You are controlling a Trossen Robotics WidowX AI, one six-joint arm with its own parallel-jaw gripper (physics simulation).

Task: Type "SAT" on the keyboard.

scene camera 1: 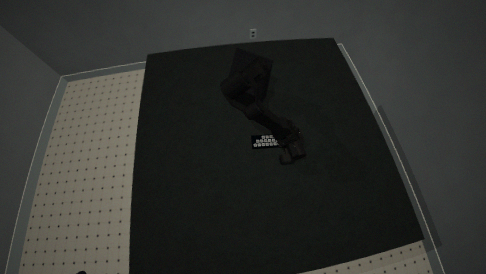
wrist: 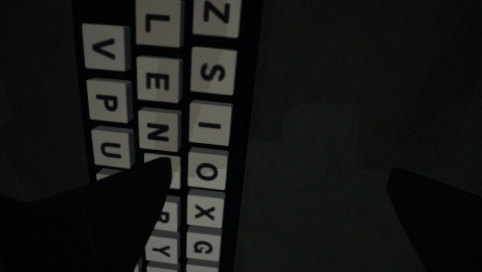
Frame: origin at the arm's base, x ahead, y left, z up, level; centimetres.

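Where they show: gripper, between the fingertips: [scene camera 1: 279,149] [wrist: 280,173]; arm's base, origin of its link: [scene camera 1: 259,67].
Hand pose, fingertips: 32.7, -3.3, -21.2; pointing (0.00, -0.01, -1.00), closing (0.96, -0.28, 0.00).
Things, the pixels of their top centre, and the offset from my fingertips, as dx, dy, dz. Level surfaces: height alone.
- black keyboard, centre of its top: [wrist: 160,225] [scene camera 1: 272,140] -5.5, -1.0, +0.5
- S key, centre of its top: [wrist: 212,71] -1.4, +4.6, +0.5
- dark table top, height of its surface: dz -1.1
The black keyboard [scene camera 1: 257,137] [wrist: 245,85] with white letter keys lies on the dark table, its right part hidden by the arm in the scene view. In the wrist view its letters appear turned sideways; the S key [wrist: 214,71] is at upper middle, between Z and I. No key readable as A or T shows there. My gripper [scene camera 1: 293,156] [wrist: 280,173] is open and empty. Its left finger in the wrist view covers part of the keys, with the tip over a key below N whose letter is hidden. The other finger is beyond the keyboard's edge, over the dark surface.
The dark table top [scene camera 1: 225,215] carries the arm's base [scene camera 1: 257,62] near its far edge. A pale dotted floor [scene camera 1: 85,175] shows to the left. A wall outlet [scene camera 1: 253,33] is behind the table. A small dark shape [scene camera 1: 81,272] shows at the bottom left edge.
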